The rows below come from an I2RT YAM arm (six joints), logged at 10 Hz.
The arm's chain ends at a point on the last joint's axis. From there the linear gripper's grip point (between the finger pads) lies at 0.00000 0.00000 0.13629 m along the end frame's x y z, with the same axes.
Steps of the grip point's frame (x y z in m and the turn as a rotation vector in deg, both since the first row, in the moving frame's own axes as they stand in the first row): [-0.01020 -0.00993 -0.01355 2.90 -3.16 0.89]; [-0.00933 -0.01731 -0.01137 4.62 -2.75 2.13]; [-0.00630 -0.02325 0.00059 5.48 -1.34 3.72]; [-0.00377 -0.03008 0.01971 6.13 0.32 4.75]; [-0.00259 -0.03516 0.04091 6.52 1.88 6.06]
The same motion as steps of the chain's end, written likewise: [-0.00274 -0.00298 -0.01317 2.90 -3.16 0.89]; [-0.00300 -0.00622 -0.01077 4.62 -2.75 2.13]; [-0.00354 -0.01014 0.00125 5.48 -1.34 3.72]; [-0.00513 -0.01557 0.02049 6.13 0.32 4.75]; [-0.00786 -0.01995 0.04186 6.52 1.88 6.06]
